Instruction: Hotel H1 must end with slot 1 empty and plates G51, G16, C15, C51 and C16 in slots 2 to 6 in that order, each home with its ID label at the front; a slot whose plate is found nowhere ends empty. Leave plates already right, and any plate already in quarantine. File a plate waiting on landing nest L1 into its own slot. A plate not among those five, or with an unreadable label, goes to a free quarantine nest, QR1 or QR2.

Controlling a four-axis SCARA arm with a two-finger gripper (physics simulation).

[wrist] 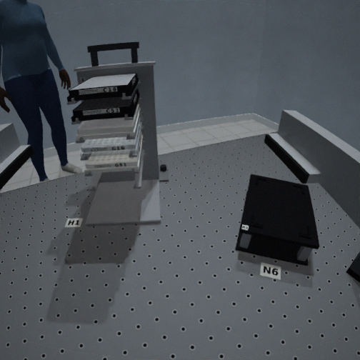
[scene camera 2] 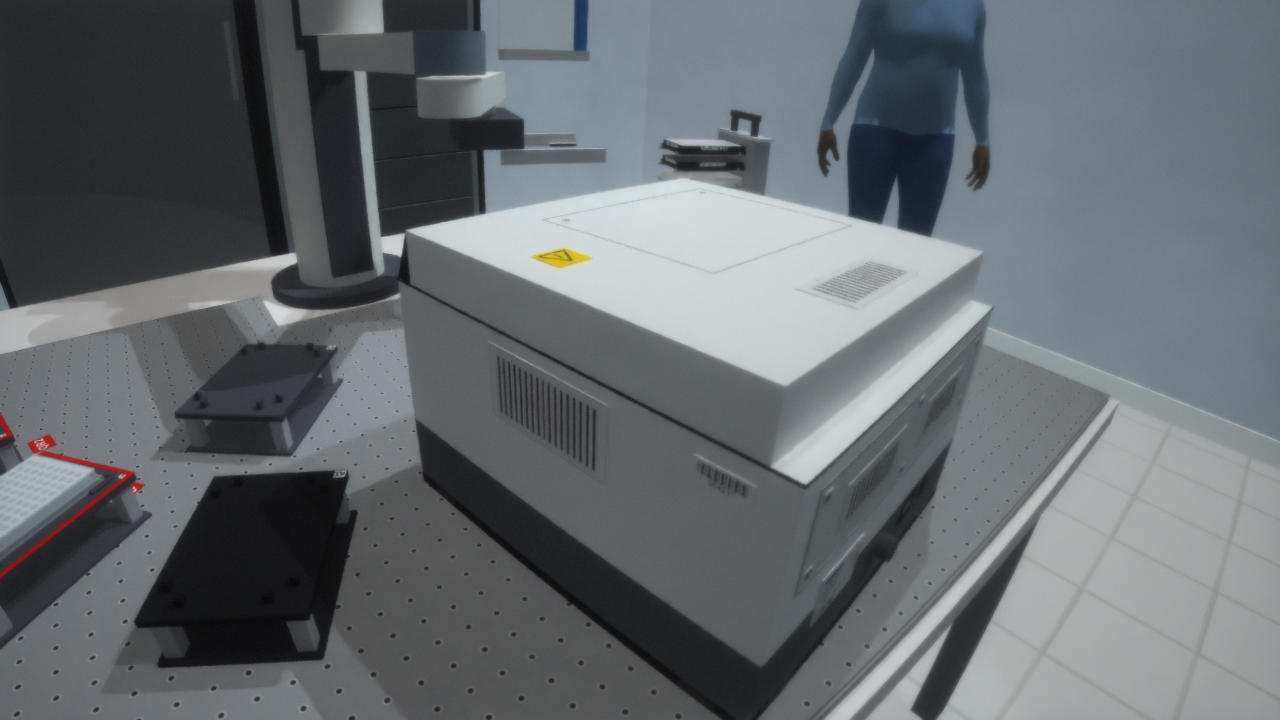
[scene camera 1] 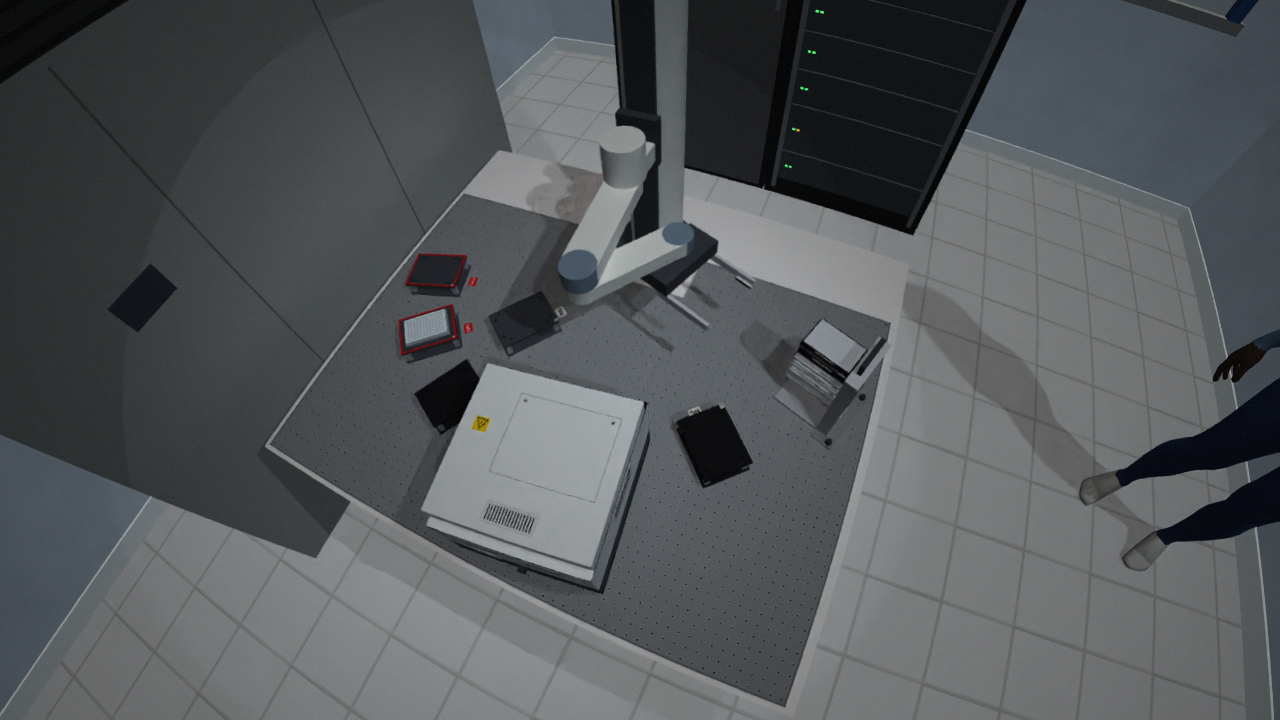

Labels:
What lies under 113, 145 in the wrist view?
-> A plate G16.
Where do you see a landing nest L1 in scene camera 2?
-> At 251, 538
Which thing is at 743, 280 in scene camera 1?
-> The gripper.

